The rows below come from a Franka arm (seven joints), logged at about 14 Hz.
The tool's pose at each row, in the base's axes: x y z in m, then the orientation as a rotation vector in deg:
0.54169 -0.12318 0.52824 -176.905 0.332 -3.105
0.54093 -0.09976 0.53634 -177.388 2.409 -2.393
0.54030 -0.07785 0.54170 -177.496 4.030 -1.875
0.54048 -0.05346 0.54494 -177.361 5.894 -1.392
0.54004 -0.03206 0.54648 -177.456 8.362 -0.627
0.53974 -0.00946 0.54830 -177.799 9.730 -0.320
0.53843 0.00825 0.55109 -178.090 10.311 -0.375
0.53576 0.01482 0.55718 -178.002 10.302 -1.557
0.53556 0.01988 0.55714 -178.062 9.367 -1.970
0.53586 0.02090 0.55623 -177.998 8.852 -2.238
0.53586 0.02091 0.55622 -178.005 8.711 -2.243
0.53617 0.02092 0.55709 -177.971 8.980 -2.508
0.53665 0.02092 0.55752 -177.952 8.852 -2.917
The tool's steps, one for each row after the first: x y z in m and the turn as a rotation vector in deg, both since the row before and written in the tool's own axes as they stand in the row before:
-0.00059 -0.02382 -0.00686 -0.512 -0.428 1.344
-0.00110 -0.02211 -0.00439 -0.149 -0.310 1.050
-0.00087 -0.02449 -0.00220 0.068 -0.287 1.212
-0.00184 -0.02137 -0.00061 -0.217 -0.452 1.598
-0.00242 -0.02253 -0.00090 -0.422 -0.161 0.871
-0.00323 -0.01755 -0.00220 -0.321 0.059 0.361
-0.00339 -0.00639 -0.00592 0.126 0.754 -0.013
-0.00078 -0.00500 0.00018 0.008 0.256 -0.606
0.00017 -0.00102 0.00095 0.099 0.163 -0.330
0.00000 -0.00001 0.00001 0.001 0.002 -0.091
0.00033 -0.00007 -0.00086 0.023 0.172 0.171
0.00049 -0.00006 -0.00042 0.034 0.261 -0.085

